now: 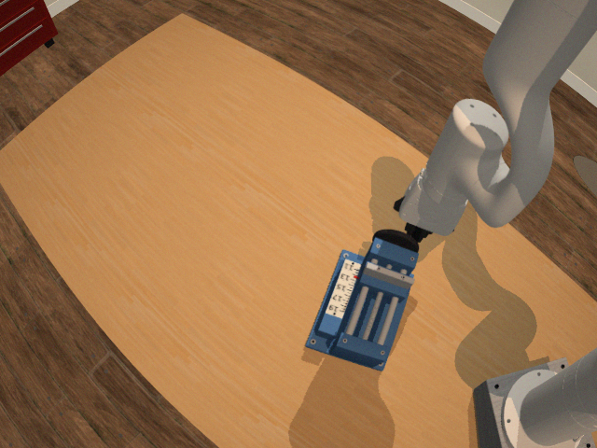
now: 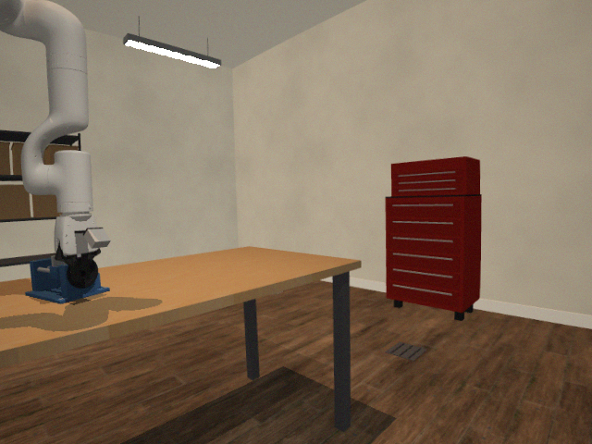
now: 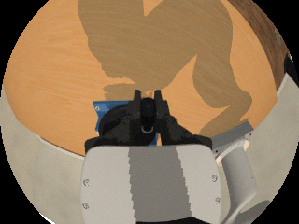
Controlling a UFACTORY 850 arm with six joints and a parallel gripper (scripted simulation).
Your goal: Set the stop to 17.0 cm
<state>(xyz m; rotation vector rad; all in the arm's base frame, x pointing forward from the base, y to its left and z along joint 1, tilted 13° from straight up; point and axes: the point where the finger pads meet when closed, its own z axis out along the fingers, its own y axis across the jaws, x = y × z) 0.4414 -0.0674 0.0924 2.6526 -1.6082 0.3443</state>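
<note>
The black handwheel lies 20 mm to the left of my hand. Also, from my hand: grey stop bar 120 mm to the left, 20 mm behind, 10 mm above.
</note>
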